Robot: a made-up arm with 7 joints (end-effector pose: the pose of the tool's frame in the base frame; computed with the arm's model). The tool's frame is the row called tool.
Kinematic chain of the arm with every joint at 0, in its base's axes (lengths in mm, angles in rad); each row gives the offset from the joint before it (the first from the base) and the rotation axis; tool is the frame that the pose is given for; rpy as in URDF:
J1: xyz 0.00 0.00 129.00 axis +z
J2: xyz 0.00 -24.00 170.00 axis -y
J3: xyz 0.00 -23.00 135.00 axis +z
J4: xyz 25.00 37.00 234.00 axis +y
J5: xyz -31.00 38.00 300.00 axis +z
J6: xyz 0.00 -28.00 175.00 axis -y
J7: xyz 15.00 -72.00 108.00 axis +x
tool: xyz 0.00 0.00 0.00 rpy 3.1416 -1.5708 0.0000
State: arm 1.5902 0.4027 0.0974 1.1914 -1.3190 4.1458 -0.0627
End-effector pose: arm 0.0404 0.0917 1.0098 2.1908 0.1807 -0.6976
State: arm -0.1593 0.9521 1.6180 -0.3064 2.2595 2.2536 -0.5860
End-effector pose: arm -0.6894 0.0593 0.7087 -0.2428 -0.4068 -0.0110
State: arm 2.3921 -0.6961 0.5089 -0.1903 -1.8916 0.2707 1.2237
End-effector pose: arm -0.2696 0.3078 1.1559 -1.5805 -0.2753 -1.0782
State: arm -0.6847 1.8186 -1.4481 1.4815 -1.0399 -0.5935 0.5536
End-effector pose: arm -0.7721 -0.1690 0.2076 -0.5700 2.2132 -0.3699
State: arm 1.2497 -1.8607 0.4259 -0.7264 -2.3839 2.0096 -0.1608
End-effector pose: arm 0.2063 0.7281 0.4408 -0.3702 1.6342 1.8412
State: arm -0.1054 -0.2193 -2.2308 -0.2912 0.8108 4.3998 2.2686
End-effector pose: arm 0.2199 -0.1235 1.0771 -0.9169 -2.5333 0.0327
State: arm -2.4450 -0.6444 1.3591 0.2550 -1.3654 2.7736 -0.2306
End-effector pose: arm -0.3148 -0.2128 0.9801 -0.0857 0.5286 0.6523
